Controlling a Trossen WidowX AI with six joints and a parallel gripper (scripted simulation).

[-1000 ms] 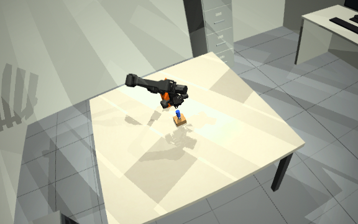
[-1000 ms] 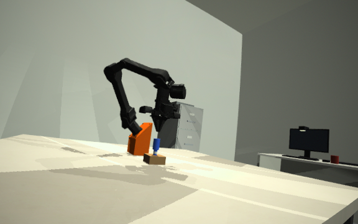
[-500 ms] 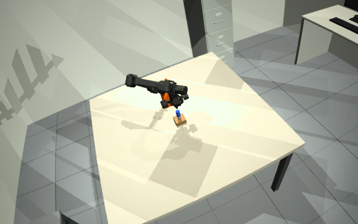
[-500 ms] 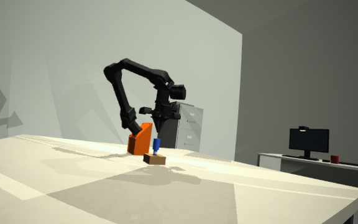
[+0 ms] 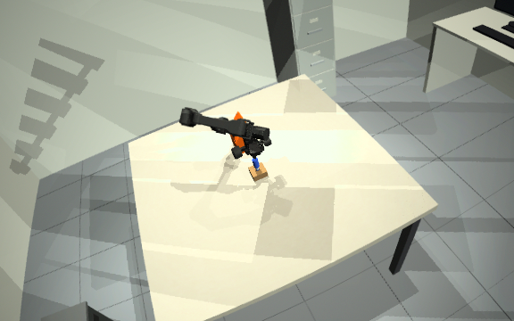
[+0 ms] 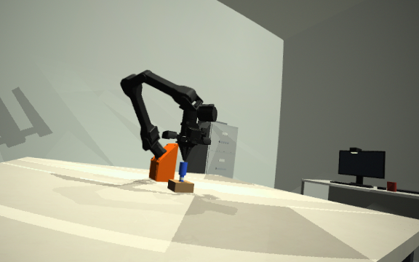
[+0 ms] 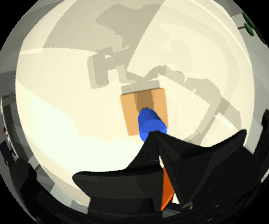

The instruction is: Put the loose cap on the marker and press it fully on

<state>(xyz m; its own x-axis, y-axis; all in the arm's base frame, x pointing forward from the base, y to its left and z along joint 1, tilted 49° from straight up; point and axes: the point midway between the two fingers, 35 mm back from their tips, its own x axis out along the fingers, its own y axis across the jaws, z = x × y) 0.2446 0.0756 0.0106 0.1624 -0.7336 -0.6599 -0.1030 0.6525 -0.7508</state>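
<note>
Right now the blue marker cap is 30 mm below my gripper tip.
</note>
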